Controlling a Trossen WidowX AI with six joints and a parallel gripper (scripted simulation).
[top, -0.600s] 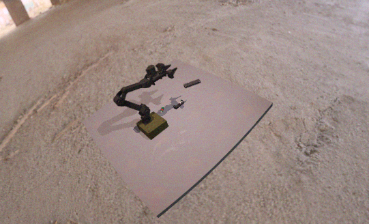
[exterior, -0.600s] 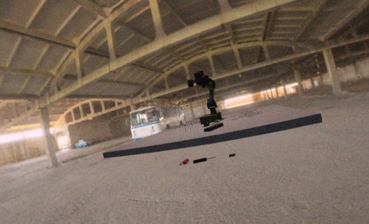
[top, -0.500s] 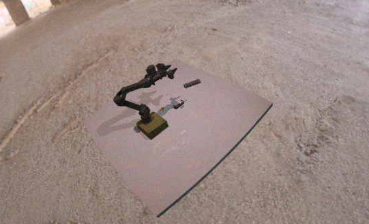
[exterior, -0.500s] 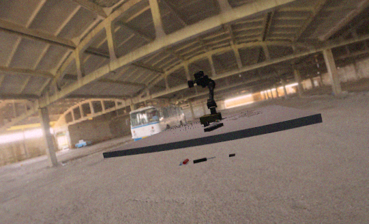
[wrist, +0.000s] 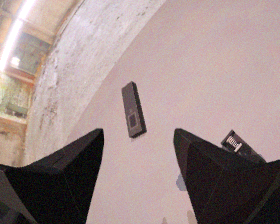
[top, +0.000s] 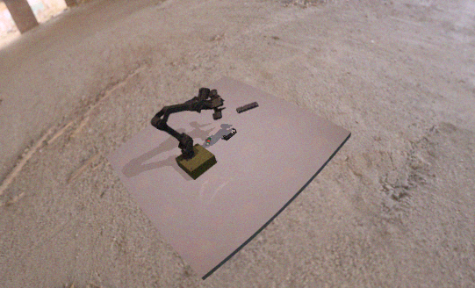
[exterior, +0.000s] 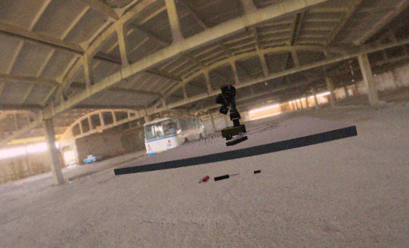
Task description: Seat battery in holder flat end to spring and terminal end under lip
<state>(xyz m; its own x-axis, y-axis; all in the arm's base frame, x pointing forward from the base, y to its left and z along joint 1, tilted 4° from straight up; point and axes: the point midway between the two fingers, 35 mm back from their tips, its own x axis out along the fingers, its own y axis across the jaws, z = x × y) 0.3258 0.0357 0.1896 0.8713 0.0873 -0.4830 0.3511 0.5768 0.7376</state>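
Right now my gripper tip is 21 cm above the battery, 17 cm past it and 3 cm to the right of it. The rest, counted from my gripper tip: screwdriver 41 cm below, 25 cm ahead; dark bar 24 cm ahead, 21 cm below, 10 cm to the left.
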